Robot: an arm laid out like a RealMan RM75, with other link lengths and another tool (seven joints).
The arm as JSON. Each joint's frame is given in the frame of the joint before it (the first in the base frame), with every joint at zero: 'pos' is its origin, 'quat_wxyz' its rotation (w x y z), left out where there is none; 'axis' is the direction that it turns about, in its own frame. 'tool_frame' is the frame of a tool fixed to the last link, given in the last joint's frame.
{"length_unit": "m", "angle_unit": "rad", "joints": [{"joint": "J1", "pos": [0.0, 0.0, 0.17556], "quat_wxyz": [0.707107, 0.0, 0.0, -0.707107], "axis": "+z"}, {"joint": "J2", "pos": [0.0, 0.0, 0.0], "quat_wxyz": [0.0, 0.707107, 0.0, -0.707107], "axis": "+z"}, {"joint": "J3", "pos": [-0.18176, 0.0, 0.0], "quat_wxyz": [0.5, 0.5, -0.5, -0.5], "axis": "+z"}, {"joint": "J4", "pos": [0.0, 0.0, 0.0], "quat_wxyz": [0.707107, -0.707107, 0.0, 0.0], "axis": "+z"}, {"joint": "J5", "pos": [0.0, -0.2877, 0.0], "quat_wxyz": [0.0, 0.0, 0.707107, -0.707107], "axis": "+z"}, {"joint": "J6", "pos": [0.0, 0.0, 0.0], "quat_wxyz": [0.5, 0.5, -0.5, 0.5], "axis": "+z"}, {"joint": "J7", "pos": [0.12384, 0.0, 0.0], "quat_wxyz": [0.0, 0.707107, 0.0, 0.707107], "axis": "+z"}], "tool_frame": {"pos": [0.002, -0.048, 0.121], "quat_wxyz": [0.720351, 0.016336, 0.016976, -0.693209]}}
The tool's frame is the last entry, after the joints.
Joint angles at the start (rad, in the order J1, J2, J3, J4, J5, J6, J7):
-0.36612, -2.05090, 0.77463, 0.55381, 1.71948, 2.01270, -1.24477
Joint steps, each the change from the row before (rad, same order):
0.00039, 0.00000, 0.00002, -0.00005, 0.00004, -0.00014, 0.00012
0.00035, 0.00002, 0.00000, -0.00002, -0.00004, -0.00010, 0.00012
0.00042, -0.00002, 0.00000, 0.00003, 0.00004, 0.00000, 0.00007
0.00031, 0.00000, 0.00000, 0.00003, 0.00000, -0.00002, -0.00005
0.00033, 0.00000, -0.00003, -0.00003, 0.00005, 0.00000, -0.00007
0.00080, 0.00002, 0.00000, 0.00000, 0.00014, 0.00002, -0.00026
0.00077, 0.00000, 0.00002, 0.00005, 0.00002, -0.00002, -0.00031
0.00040, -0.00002, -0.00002, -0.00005, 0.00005, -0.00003, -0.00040
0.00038, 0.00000, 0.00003, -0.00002, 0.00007, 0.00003, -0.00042
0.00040, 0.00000, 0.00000, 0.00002, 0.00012, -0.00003, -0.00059
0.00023, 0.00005, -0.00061, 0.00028, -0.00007, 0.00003, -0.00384
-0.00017, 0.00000, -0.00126, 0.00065, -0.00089, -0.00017, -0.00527
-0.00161, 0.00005, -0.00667, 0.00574, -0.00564, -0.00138, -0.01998
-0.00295, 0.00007, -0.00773, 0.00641, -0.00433, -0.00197, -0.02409
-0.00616, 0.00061, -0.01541, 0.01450, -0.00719, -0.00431, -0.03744
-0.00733, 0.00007, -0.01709, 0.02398, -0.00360, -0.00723, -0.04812
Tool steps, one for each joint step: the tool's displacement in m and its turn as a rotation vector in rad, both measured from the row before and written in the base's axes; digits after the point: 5 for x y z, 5 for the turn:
-0.00013, -0.00004, -0.00003, 0.00008, 0.00010, 0.00043
-0.00011, -0.00003, 0.00000, 0.00016, 0.00005, 0.00036
-0.00012, -0.00007, -0.00001, 0.00003, 0.00003, 0.00035
-0.00009, -0.00004, 0.00000, -0.00001, 0.00002, 0.00034
-0.00011, -0.00005, -0.00001, -0.00008, 0.00000, 0.00040
-0.00025, -0.00012, -0.00002, -0.00030, 0.00007, 0.00094
-0.00023, -0.00010, 0.00000, -0.00023, 0.00002, 0.00094
-0.00013, -0.00004, -0.00002, -0.00035, -0.00006, 0.00071
-0.00012, -0.00005, -0.00002, -0.00042, -0.00003, 0.00062
-0.00014, -0.00004, -0.00002, -0.00051, 0.00003, 0.00078
-0.00014, 0.00024, 0.00017, -0.00220, -0.00060, 0.00276
0.00000, 0.00058, 0.00045, -0.00186, -0.00129, 0.00352
0.00047, 0.00316, 0.00290, -0.00167, -0.00483, 0.01181
0.00062, 0.00366, 0.00294, -0.00427, -0.00438, 0.01341
0.00136, 0.00683, 0.00609, -0.00022, -0.00496, 0.01889
0.00176, 0.00833, 0.00686, -0.00300, 0.00081, 0.02159

